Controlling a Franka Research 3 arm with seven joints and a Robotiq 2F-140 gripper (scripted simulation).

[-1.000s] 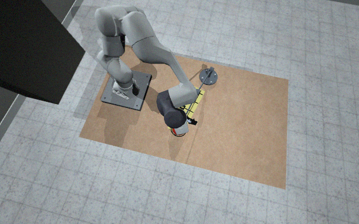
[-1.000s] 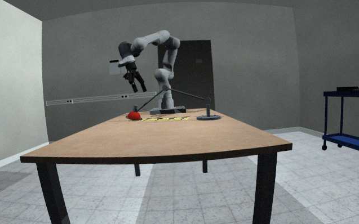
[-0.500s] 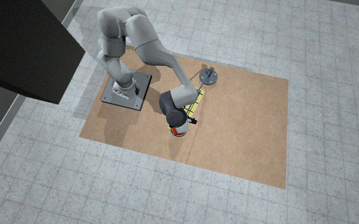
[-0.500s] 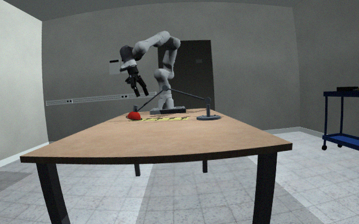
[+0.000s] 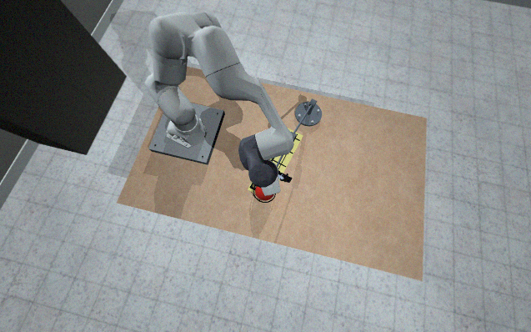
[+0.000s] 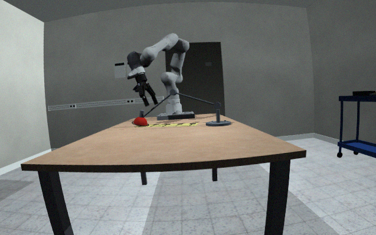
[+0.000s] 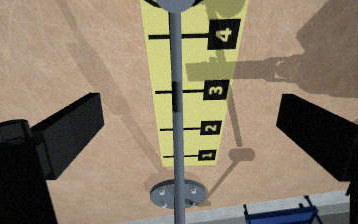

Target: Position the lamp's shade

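The yellow numbered strip is 9 cm to the left of my hand and 15 cm below it. Also, from my hand: round grey lamp foot 11 cm ahead, 43 cm to the left, 12 cm below.
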